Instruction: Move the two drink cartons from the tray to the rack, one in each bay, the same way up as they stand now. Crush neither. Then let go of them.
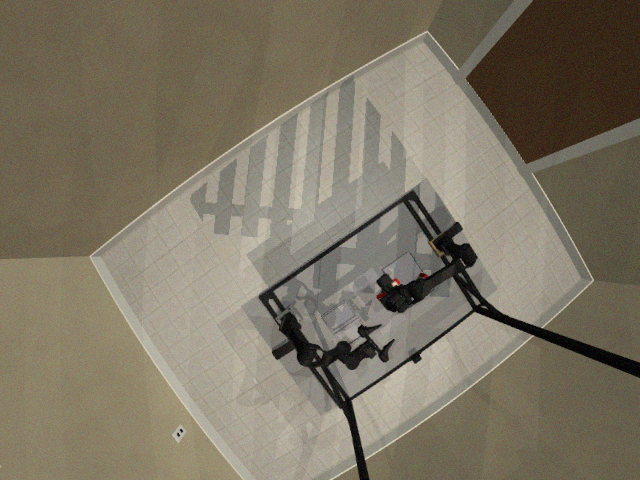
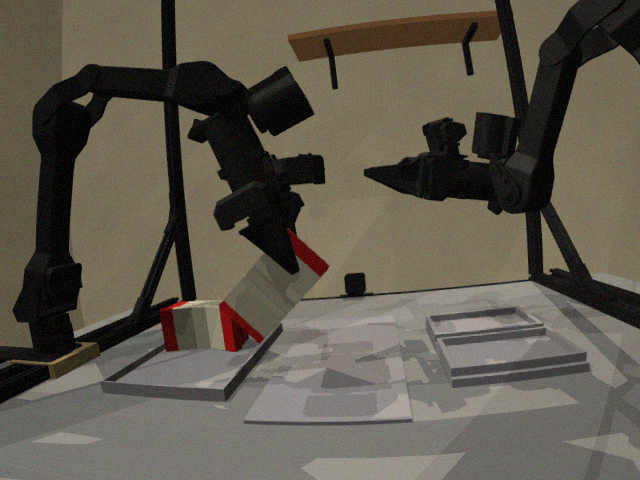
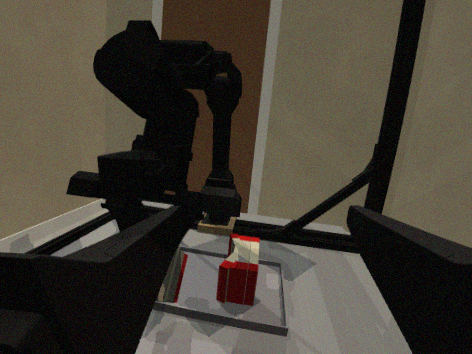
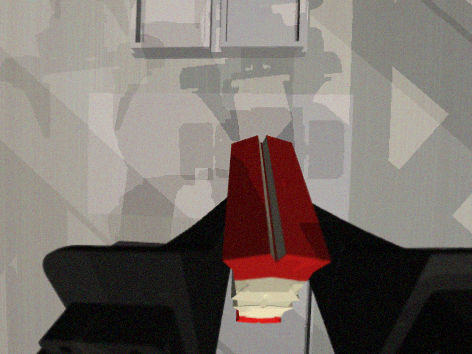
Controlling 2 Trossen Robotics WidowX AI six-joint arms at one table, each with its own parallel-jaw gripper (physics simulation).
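Seen in the pictures: left gripper, fingertip midpoint: [image 1: 388, 332] [image 2: 366, 172] [image 3: 264, 214]; right gripper, fingertip midpoint: [image 1: 383, 294] [image 2: 298, 270] [image 4: 262, 201]; left arm's base, link origin: [image 1: 288, 319]; right arm's base, link origin: [image 1: 441, 244] [image 2: 55, 351] [image 3: 218, 220].
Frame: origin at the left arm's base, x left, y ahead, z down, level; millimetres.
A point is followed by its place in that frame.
Note:
My right gripper [image 2: 282, 252] {x -197, y 443, z -87 mm} [image 1: 390, 288] {x -197, y 443, z -87 mm} [image 4: 262, 201] {x -197, y 443, z -87 mm} is shut on a red-and-cream drink carton [image 2: 275, 288] {x -185, y 471, z -70 mm} [image 4: 273, 211] {x -196, y 442, z -123 mm} [image 3: 180, 277] {x -219, y 515, z -33 mm}. The carton is tilted, gable end up, with its lower end low over the grey tray [image 2: 175, 391] {x -137, y 595, z 34 mm} [image 3: 220, 319] {x -283, y 515, z 35 mm} [image 1: 404, 261] {x -177, y 651, z 38 mm}. The second carton [image 2: 199, 326] {x -294, y 619, z 1 mm} [image 3: 238, 277] {x -305, y 555, z -14 mm} lies on its side in the tray, close beside the held one. The two-bay rack [image 2: 499, 369] {x -120, y 234, z 31 mm} [image 4: 218, 52] {x -226, y 275, z 35 mm} [image 1: 332, 310] {x -115, y 197, z 25 mm} lies flat and empty at the table's other side. My left gripper [image 2: 370, 172] {x -302, y 341, z -207 mm} [image 1: 377, 340] is open and empty, high in the air near the rack.
A pale mat [image 2: 328, 405] {x -105, y 418, z 40 mm} lies between tray and rack. A black frame post [image 2: 172, 190] {x -635, y 793, z -257 mm} stands behind the tray. A small black block [image 2: 354, 283] {x -598, y 362, z 11 mm} sits at the table's back edge. A wooden shelf [image 2: 394, 33] hangs on the wall.

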